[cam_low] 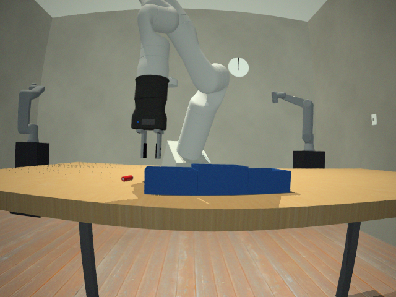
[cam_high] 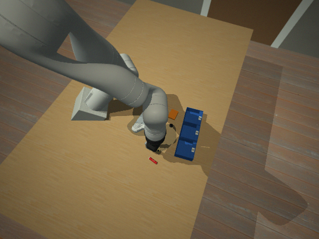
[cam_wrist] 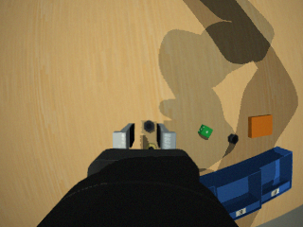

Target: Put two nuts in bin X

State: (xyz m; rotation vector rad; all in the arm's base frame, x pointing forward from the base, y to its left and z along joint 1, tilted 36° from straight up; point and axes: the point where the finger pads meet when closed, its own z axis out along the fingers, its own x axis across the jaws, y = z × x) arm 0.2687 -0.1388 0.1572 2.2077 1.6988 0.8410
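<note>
Right now the yellow nut is 60 mm below my hand and 40 mm ahead of it. Round my hand: red cylinder 60 mm below, 50 mm to the right, 30 mm ahead; then row of blue bins 150 mm ahead, 130 mm to the left, 40 mm below; then green block 90 mm to the left, 60 mm below, 30 mm ahead.
</note>
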